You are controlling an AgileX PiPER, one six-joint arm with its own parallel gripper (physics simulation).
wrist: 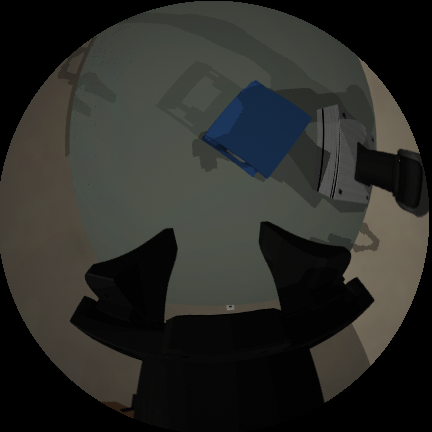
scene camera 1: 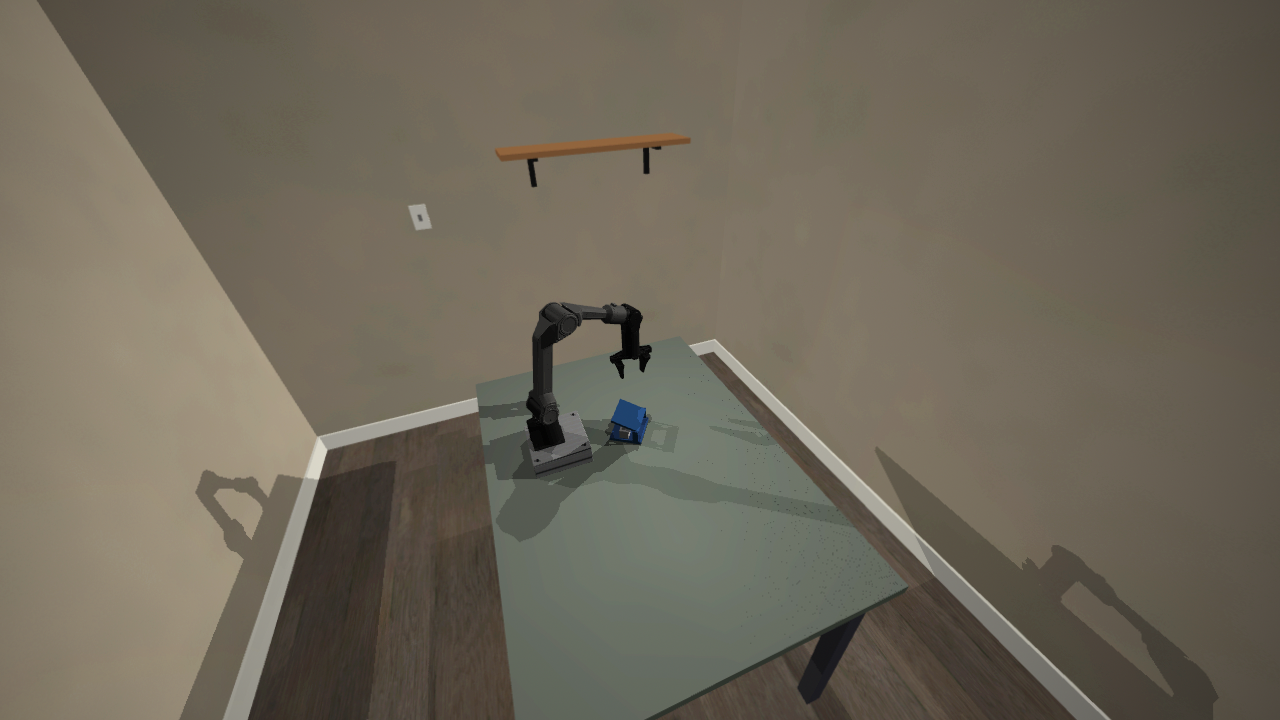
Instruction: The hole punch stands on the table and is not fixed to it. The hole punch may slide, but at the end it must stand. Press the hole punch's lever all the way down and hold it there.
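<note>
The blue hole punch [scene camera 1: 630,422] [wrist: 260,127] stands upright on the table [scene camera 1: 680,546] [wrist: 140,165], close to the arm's base. Its broad blue lever [scene camera 1: 629,413] [wrist: 267,130] is raised and slopes above the body; a gap shows between the two. My gripper [scene camera 1: 631,374] [wrist: 217,235] is open and empty, with its fingers pointing down. It hangs well above the hole punch in the scene view, apart from it. In the wrist view the hole punch lies above the fingertips, a little to the right. Much of its body is hidden under the lever in the wrist view.
The arm's grey base plate [scene camera 1: 562,456] [wrist: 329,155] is on the table beside the hole punch. A wooden shelf [scene camera 1: 593,147] and a white wall plate [scene camera 1: 419,216] are on the back wall. Shadows of the arm fall across the table.
</note>
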